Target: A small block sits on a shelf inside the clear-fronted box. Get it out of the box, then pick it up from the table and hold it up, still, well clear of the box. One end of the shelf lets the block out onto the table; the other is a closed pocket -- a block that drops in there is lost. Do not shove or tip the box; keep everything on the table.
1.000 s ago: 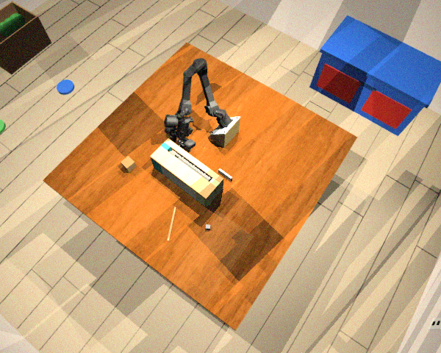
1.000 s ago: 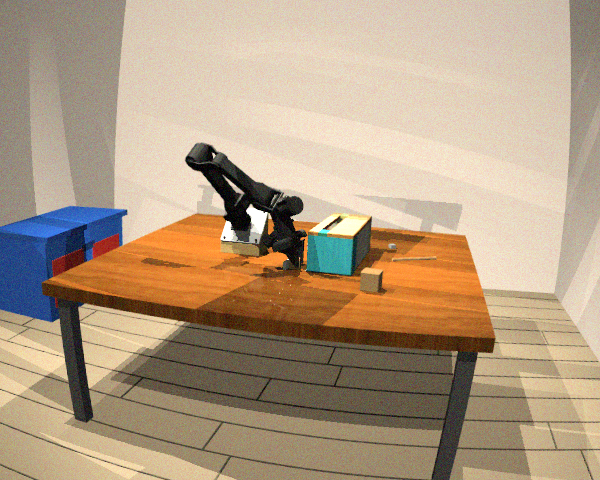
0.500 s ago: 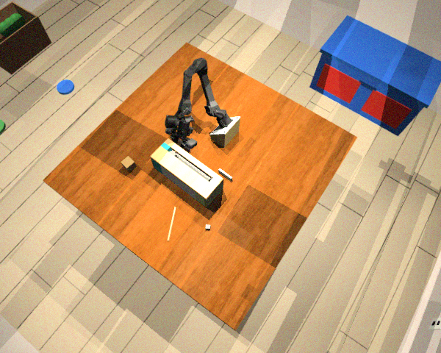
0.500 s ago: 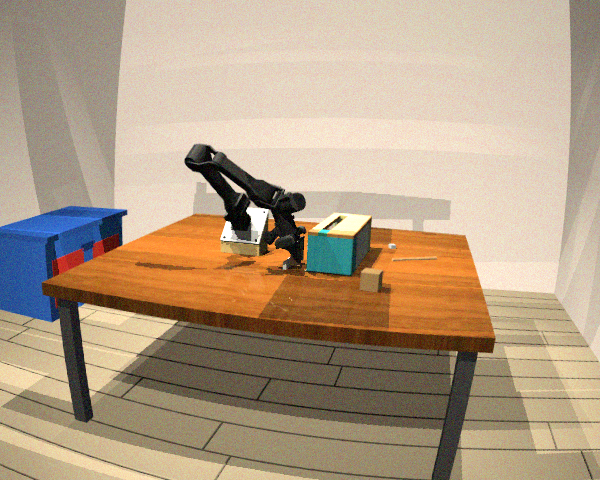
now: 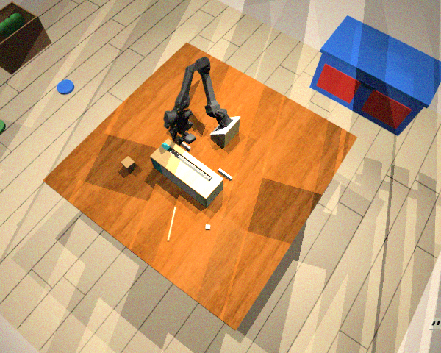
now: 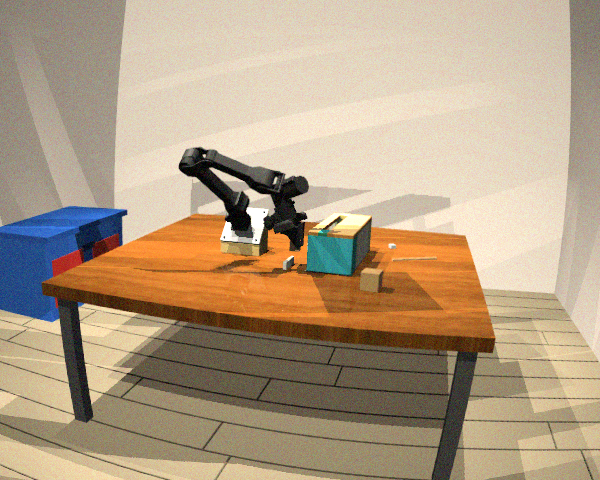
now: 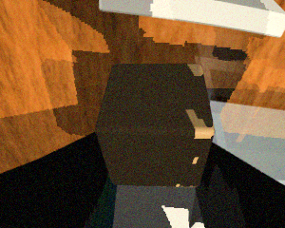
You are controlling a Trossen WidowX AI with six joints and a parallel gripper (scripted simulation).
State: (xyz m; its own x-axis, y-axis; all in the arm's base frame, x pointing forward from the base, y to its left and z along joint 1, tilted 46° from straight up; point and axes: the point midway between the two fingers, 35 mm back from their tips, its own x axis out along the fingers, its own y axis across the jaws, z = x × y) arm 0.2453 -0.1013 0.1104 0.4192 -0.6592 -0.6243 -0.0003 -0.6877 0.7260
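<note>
My gripper tip is now 20 mm past the small block and 10 mm below it. Also, from my gripper tip: long tan-topped box: 170 mm to the left, 60 mm ahead, 10 mm below; thin stick: 360 mm ahead, 270 mm to the left, 70 mm below; tiny grey cube: 430 mm to the left, 250 mm ahead, 60 mm below.
</note>
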